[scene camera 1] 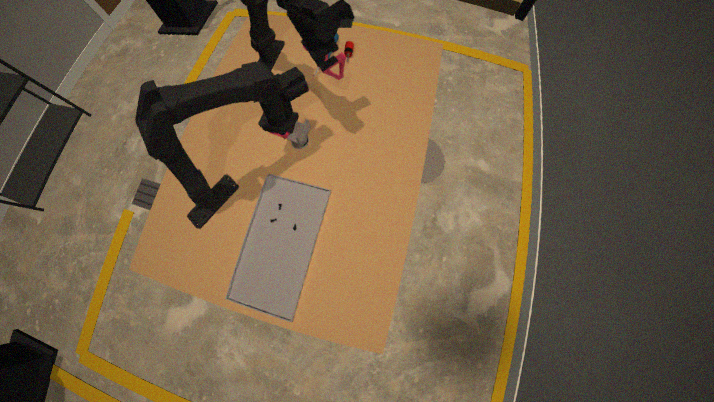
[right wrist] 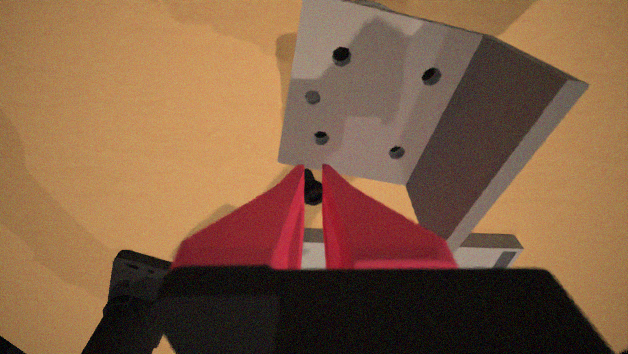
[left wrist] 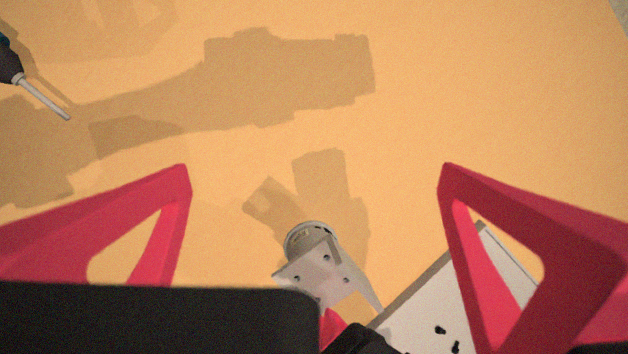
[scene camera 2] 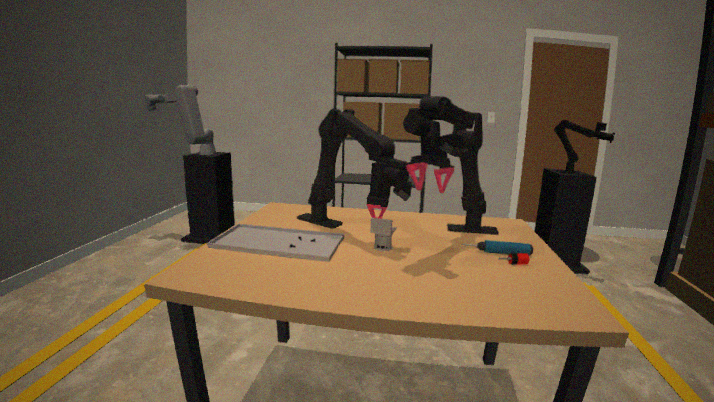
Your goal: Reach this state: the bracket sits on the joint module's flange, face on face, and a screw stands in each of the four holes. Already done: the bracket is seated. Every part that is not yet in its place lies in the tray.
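Where they show: left gripper, fingertip midpoint: (scene camera 1: pixel 333 69) (left wrist: pixel 314 177) (scene camera 2: pixel 430 191); right gripper, fingertip midpoint: (scene camera 1: pixel 285 136) (right wrist: pixel 313 176) (left wrist: pixel 327 314) (scene camera 2: pixel 376 223); left arm's base at its link origin: (scene camera 1: pixel 269 58) (scene camera 2: pixel 472 230); right arm's base at its link origin: (scene camera 1: pixel 213 201) (right wrist: pixel 143 303) (scene camera 2: pixel 319 221).
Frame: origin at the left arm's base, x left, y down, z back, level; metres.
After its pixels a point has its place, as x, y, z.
Observation:
The grey bracket (right wrist: pixel 377 101) @(-0.332, -0.066, -0.261) sits on the joint module (scene camera 2: pixel 382 241) @(-0.335, -0.033, -0.289) mid-table; its holes show dark and open in the right wrist view. My right gripper (right wrist: pixel 313 176) @(-0.364, -0.075, -0.236) is shut on a black screw (right wrist: pixel 312 189) @(-0.364, -0.084, -0.236) and hovers just above the bracket's near edge; it also shows in scene camera 2 (scene camera 2: pixel 377 211) @(-0.356, -0.134, -0.255). Three screws (scene camera 1: pixel 283 217) @(-0.605, -0.004, -0.293) lie in the grey tray (scene camera 1: pixel 279 247) @(-0.699, -0.004, -0.310). My left gripper (scene camera 2: pixel 429 177) @(-0.195, -0.223, -0.356) is open and empty, held high to the right of the bracket; the bracket shows below it in the left wrist view (left wrist: pixel 320 270) @(-0.327, -0.066, -0.267).
A blue screwdriver (scene camera 2: pixel 504 246) @(0.070, -0.031, -0.248) and a red part (scene camera 2: pixel 519 258) @(0.101, -0.024, -0.330) lie on the table's right side. The two arm bases stand at the table's back edge. A shelf and pedestals with other arms stand beyond the table.

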